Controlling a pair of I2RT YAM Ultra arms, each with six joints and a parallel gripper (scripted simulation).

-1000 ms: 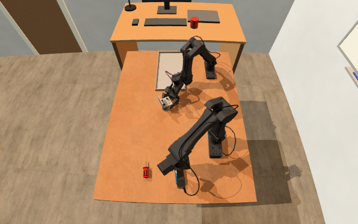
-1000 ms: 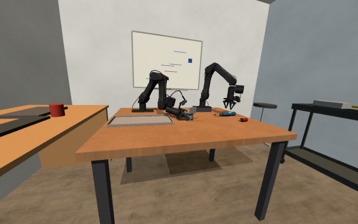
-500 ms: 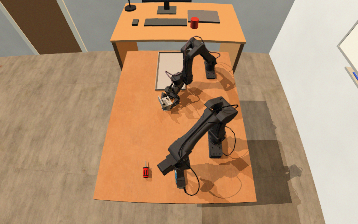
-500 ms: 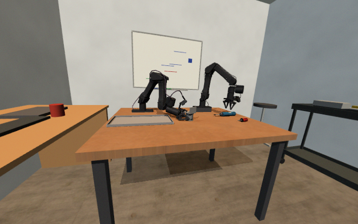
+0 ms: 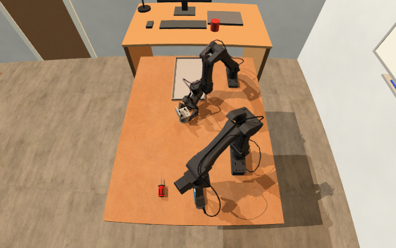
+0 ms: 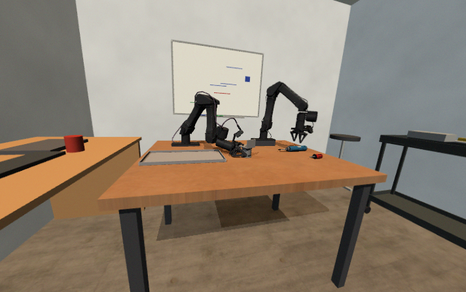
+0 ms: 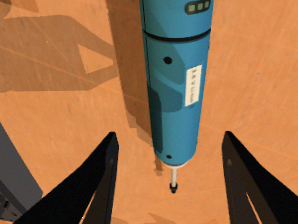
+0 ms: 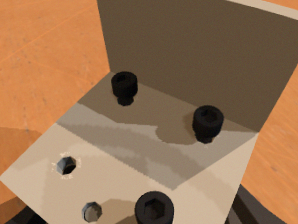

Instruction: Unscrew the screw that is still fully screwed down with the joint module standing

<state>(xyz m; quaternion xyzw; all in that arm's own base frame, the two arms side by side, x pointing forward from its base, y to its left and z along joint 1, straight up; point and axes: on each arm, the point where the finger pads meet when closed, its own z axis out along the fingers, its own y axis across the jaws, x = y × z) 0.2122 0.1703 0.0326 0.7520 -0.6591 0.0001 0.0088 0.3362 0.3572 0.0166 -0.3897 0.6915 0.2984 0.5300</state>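
My right gripper is now 5 cm below the l-shaped bracket. From my right hand the other things lie so: small red screwdriver: 43 cm to the left, 8 cm ahead, 1 cm below; then grey bit: 29 cm to the left, 8 cm behind; then grey tray: 36 cm to the right, 2 cm below.
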